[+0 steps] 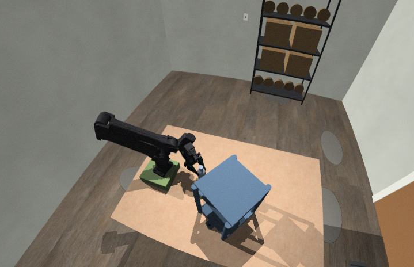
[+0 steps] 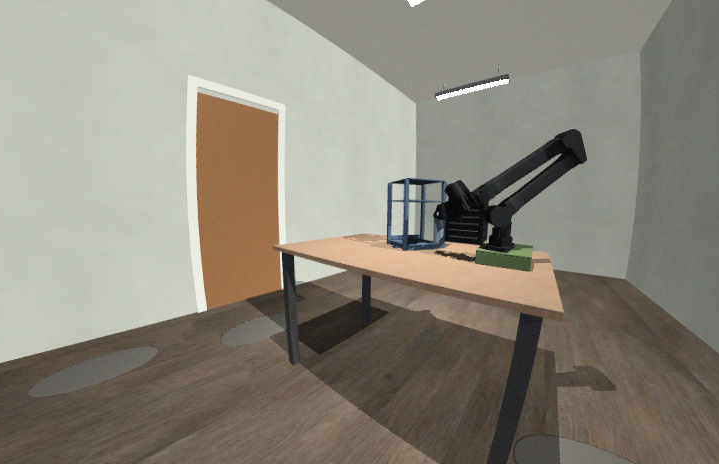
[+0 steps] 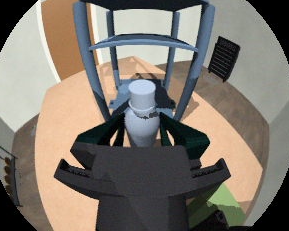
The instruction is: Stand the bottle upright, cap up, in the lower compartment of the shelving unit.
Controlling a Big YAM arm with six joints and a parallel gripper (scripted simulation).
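My hand is 20 cm short of the blue shelving unit and 9 cm to the left of it. Round my hand: bottle: 1 cm below.
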